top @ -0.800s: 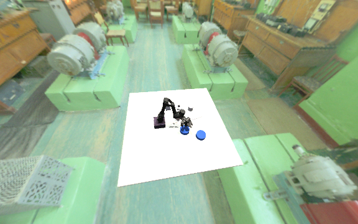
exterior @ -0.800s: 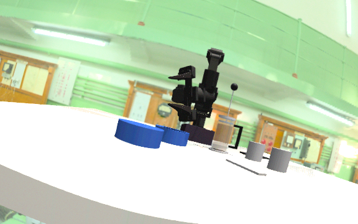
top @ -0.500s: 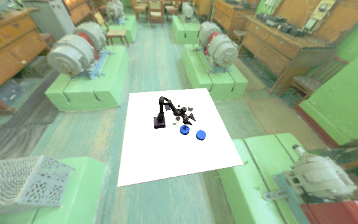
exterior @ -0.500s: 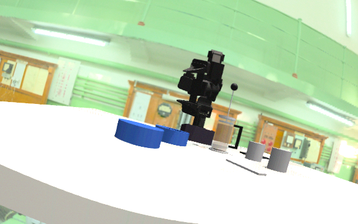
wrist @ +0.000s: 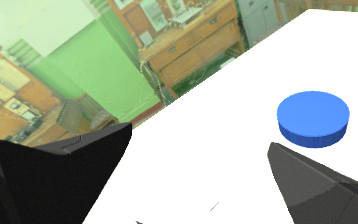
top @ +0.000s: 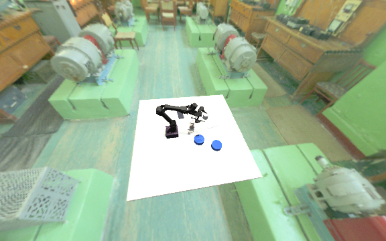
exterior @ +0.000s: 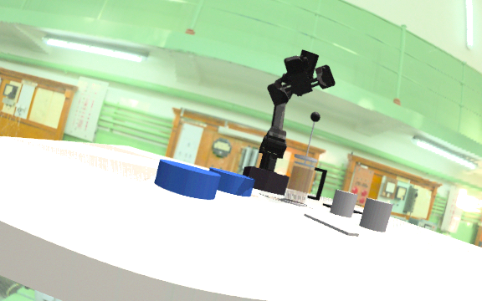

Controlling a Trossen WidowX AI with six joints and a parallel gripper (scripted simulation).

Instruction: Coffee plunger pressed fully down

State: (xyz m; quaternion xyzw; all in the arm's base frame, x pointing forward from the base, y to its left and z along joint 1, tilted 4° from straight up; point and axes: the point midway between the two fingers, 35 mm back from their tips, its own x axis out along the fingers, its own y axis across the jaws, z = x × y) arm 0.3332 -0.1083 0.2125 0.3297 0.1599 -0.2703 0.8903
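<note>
My gripper tip is 160 mm above the coffee press, 130 mm to the right of it and 90 mm past it.
</note>
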